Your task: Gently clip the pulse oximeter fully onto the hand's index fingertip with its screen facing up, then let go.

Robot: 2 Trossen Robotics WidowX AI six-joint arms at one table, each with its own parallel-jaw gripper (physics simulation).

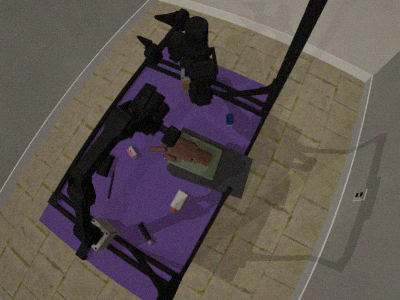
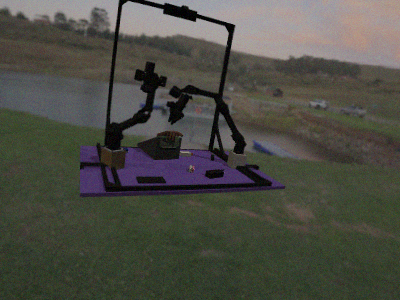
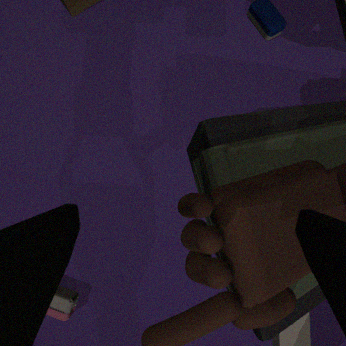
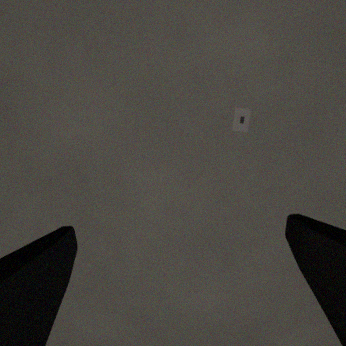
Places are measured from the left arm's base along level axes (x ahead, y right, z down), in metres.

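Pixels of known places: left gripper, fingertip midpoint: (image 1: 165, 126) (image 2: 169, 123) (image 3: 190, 218); right gripper, fingertip midpoint: (image 1: 146, 26) (image 2: 153, 77) (image 4: 182, 231); left arm's base, origin of the base link: (image 1: 94, 234) (image 2: 238, 152); right arm's base, origin of the base link: (image 2: 113, 148).
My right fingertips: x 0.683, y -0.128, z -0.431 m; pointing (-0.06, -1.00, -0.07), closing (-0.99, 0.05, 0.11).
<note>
For each thing: its top centre in the pictures, then the offset to it from my right fingertips. "spot": a spot on its surface instead.
- green pad, surface spot: (image 3: 270, 152) spot: dx -0.117, dy +0.221, dz +0.383 m
- small white-and-pink block, middle of its top: (image 3: 48, 304) (image 1: 130, 151) (image 2: 191, 166) dx -0.303, dy -0.012, dz +0.504 m
- blue block with a pale underside, middle of its top: (image 3: 269, 11) (image 1: 229, 118) dx +0.108, dy +0.276, dz +0.504 m
- white box with an orange end, middle of its top: (image 3: 294, 342) (image 1: 177, 202) dx -0.354, dy +0.315, dz +0.508 m
- black cylinder, middle of its top: (image 1: 144, 233) dx -0.556, dy +0.282, dz +0.509 m
- black block, middle of its top: (image 1: 103, 164) (image 2: 215, 171) dx -0.434, dy -0.084, dz +0.501 m
- thin dark stick, middle of its top: (image 1: 110, 184) dx -0.488, dy +0.000, dz +0.527 m
- flat black piece, middle of its top: (image 2: 151, 179) (image 1: 143, 95) dx -0.027, dy -0.184, dz +0.528 m
A brown hand (image 1: 190, 151) (image 2: 170, 134) (image 3: 270, 225) lies on a green pad (image 3: 270, 152) on a dark wedge stand (image 1: 236, 172) (image 2: 162, 149). Its index finger (image 1: 158, 149) (image 3: 187, 319) sticks out past the stand's edge, with nothing clipped on it. A small white-and-pink block (image 1: 132, 152) (image 2: 191, 169) (image 3: 64, 302) and a blue block with a pale underside (image 1: 229, 119) (image 3: 267, 19) lie on the purple mat; I cannot tell for certain which is the oximeter. My left gripper (image 2: 173, 120) (image 3: 190, 218) is open and empty above the hand's finger side. My right gripper (image 1: 147, 27) (image 4: 182, 231) is open, raised and empty.
A white box with an orange end (image 1: 179, 200), a black cylinder (image 1: 145, 233), a black block (image 1: 105, 165) (image 2: 215, 173) and a thin dark stick (image 1: 111, 184) lie on the mat. A flat black piece (image 2: 151, 179) lies near the front edge. Black frame bars border the mat.
</note>
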